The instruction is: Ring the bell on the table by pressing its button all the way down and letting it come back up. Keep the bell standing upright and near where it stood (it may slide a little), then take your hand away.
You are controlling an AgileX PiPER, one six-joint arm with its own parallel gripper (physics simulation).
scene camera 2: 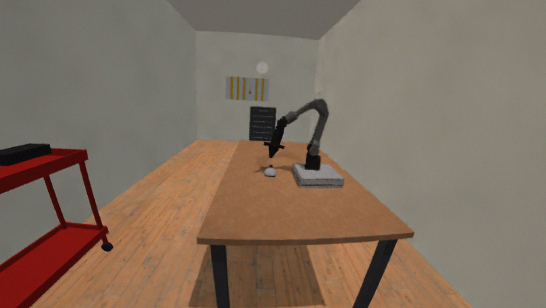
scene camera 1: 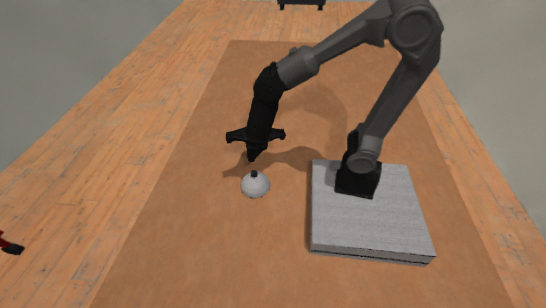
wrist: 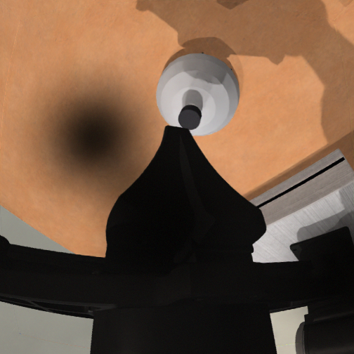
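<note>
The bell [scene camera 1: 255,186] [scene camera 2: 270,172] [wrist: 215,92] is a white-grey dome standing upright on the brown table top. Its dark button [scene camera 1: 254,173] [scene camera 2: 271,166] [wrist: 189,118] stands up above the dome on a short stem. My gripper [scene camera 1: 251,160] [scene camera 2: 271,156] [wrist: 173,140] is shut with nothing between the fingers. Its tips are above the button, with a visible gap between them in both scene views. In the wrist view the fingertips show just beside the button, and the whole button top is visible.
The arm's base stands on a grey slab [scene camera 1: 365,220] [scene camera 2: 320,181] [wrist: 300,197] to the right of the bell on the table [scene camera 1: 200,260] [scene camera 2: 300,215]. A red cart [scene camera 2: 86,156] stands on the floor at the left.
</note>
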